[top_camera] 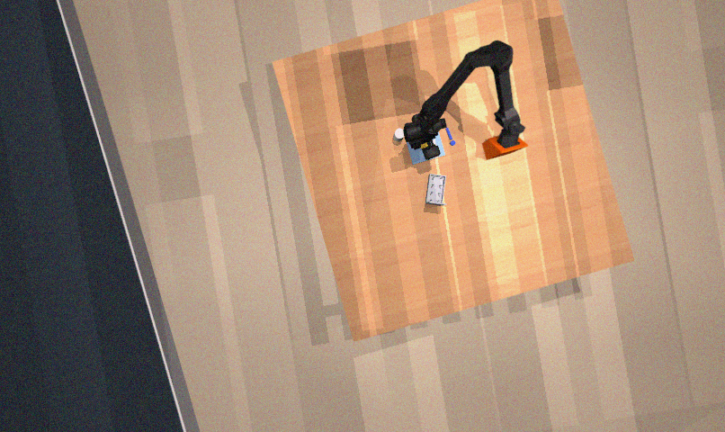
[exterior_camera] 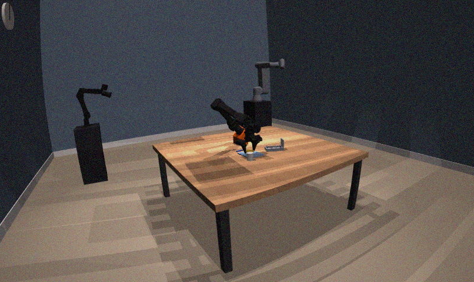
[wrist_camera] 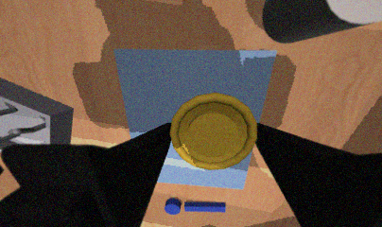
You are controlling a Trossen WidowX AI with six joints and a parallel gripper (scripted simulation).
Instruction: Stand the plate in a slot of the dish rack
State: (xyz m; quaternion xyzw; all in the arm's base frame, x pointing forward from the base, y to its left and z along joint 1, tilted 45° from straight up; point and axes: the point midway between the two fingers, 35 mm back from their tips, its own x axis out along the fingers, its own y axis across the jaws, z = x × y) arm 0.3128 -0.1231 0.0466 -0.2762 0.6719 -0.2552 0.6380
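My gripper tip is 22 cm to the right of the grey dish rack. The rest, counted from my gripper tip: small yellow plate: 1 cm above; then grey cup: 9 cm ahead, 5 cm to the right; then blue spoon: 13 cm behind, 2 cm to the left, 2 cm below.
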